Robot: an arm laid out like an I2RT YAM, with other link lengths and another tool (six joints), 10 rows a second.
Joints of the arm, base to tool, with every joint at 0 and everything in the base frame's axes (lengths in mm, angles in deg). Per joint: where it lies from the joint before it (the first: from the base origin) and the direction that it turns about. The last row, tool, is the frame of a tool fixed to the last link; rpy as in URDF.
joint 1: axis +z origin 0 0 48.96
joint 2: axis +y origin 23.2 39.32 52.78
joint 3: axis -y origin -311.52 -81.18 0
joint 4: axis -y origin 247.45 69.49 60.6
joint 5: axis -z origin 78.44 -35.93 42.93
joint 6: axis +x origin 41.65 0 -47.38
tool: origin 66 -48 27 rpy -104.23 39.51 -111.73
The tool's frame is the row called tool.
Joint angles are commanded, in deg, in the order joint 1, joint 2, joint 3, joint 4, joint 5, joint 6. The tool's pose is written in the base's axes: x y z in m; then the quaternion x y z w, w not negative. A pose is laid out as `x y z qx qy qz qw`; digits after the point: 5 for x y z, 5 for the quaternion.
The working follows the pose.
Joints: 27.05, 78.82, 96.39, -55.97, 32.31, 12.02
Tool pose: 0.31608 0.03758 0.46141 -0.30700 0.84811 -0.33145 0.27676
Where each joint sits with the arm in this pose, in the base's axes (m; each line is computed from the numbers above, not from the rounded line before):
joint 1: 0.0000 0.0000 0.0490
joint 2: 0.0028 0.0456 0.1017
joint 3: -0.0141 -0.0542 0.4073
joint 4: 0.1481 0.1067 0.5398
joint 5: 0.2429 0.1147 0.5247
joint 6: 0.2514 0.0941 0.4657
the tool: 0.3161 0.0376 0.4614

